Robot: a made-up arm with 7 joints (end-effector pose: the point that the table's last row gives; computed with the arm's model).
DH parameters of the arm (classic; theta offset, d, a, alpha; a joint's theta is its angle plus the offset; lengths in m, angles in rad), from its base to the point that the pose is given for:
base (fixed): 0 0.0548 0 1.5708
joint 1: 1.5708 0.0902 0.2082 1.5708
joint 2: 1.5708 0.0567 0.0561 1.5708
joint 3: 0 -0.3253 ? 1.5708
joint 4: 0 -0.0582 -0.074 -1.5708
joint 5: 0 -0.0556 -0.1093 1.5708
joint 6: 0 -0.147 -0.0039 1.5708
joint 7: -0.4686 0 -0.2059 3.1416
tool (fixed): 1.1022 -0.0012 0 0
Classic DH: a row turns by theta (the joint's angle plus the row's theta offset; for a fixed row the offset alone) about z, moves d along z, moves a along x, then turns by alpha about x.
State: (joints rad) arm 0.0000 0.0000 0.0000 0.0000 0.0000 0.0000 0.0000
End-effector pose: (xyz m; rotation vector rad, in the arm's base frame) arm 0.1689 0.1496 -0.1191 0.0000 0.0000 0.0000
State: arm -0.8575 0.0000 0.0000 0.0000 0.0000 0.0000 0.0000
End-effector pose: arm -0.0210 0.1496 -0.1867 0.0000 0.8575 0.0000
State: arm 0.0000 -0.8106 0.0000 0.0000 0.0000 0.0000 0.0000
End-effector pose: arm 0.1689 -0.2019 -0.1741 -0.8106 0.0000 0.0000
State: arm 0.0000 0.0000 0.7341 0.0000 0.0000 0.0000 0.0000
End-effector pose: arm -0.0582 0.1486 -0.1191 0.0000 0.0000 0.7341
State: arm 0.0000 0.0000 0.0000 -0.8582 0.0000 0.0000 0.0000
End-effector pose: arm 0.1689 0.0642 0.1812 0.8582 0.0000 0.0000
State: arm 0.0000 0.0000 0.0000 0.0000 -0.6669 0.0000 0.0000
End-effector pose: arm 0.3410 0.0526 -0.1191 0.0000 0.0000 -0.6669
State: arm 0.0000 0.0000 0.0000 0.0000 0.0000 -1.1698 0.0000
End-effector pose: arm 0.1689 0.0363 0.0544 1.1698 0.0000 0.0000
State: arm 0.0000 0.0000 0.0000 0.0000 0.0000 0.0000 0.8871
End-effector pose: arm 0.3456 0.1540 -0.1191 0.0000 0.0000 -0.8871
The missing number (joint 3, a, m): 0.075
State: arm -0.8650 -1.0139 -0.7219 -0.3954 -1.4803 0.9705 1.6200
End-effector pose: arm 0.2535 -0.7628 0.1728 1.5662 0.8030 1.9311
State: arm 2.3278 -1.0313 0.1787 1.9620 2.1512 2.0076 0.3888
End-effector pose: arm -0.3321 -0.6430 -0.1318 -2.5498 1.1054 0.1435
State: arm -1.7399 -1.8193 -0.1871 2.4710 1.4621 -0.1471 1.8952
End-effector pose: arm 0.8208 -0.5095 -0.0125 1.5154 1.5144 -1.6621
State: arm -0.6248 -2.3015 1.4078 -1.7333 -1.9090 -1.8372 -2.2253
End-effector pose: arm 0.1237 -0.4327 0.3435 -0.9440 0.4562 0.9276
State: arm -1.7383 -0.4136 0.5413 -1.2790 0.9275 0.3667 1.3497
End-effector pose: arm 0.2357 0.0417 -0.0068 0.3671 1.9073 -0.6629
